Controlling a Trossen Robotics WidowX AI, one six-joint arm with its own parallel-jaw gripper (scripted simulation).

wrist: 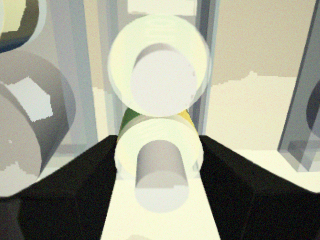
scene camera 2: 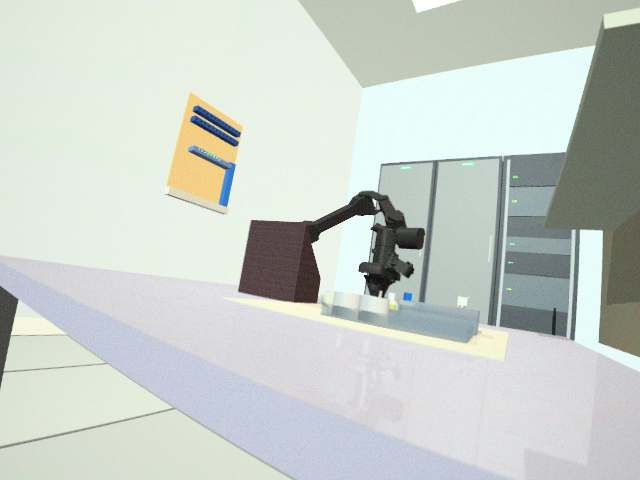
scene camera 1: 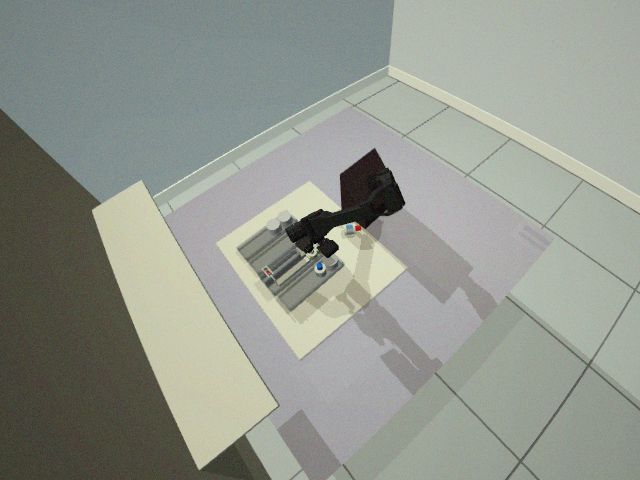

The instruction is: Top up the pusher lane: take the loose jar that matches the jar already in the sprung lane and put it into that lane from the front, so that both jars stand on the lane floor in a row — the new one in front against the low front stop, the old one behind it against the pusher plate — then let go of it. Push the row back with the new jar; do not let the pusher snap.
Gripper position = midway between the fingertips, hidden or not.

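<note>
The gripper (scene camera 2: 376,303), showing in the wrist view (wrist: 157,143) too. Cream jar (wrist: 159,156). Another cream jar (wrist: 159,65). Sprung lane (scene camera 1: 288,260).
</note>
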